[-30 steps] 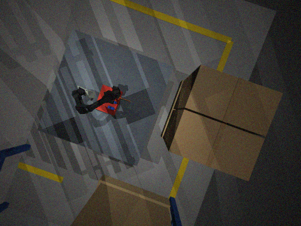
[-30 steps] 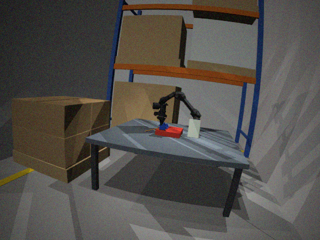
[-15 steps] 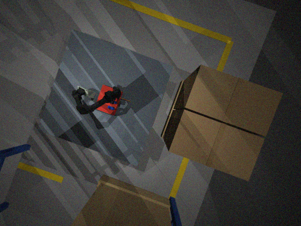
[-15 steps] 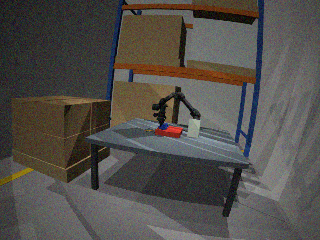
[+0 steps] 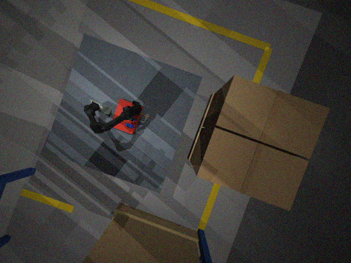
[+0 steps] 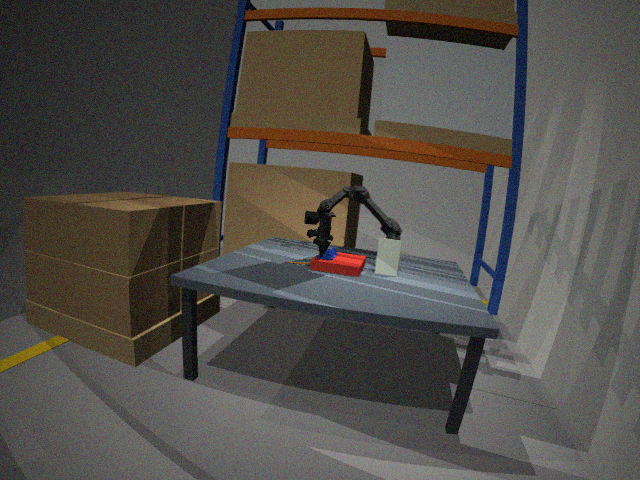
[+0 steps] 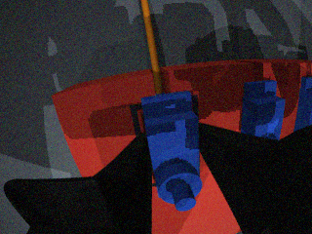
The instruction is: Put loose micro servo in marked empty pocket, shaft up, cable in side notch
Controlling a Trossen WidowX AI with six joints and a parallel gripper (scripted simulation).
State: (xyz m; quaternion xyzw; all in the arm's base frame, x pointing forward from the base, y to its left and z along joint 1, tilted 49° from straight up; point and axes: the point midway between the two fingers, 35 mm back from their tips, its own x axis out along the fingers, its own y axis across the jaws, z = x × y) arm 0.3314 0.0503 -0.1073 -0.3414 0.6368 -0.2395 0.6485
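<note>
Now: the red robot deck 11 cm behind my gripper tip, 9 cm to the right of it and 3 cm below it.
</note>
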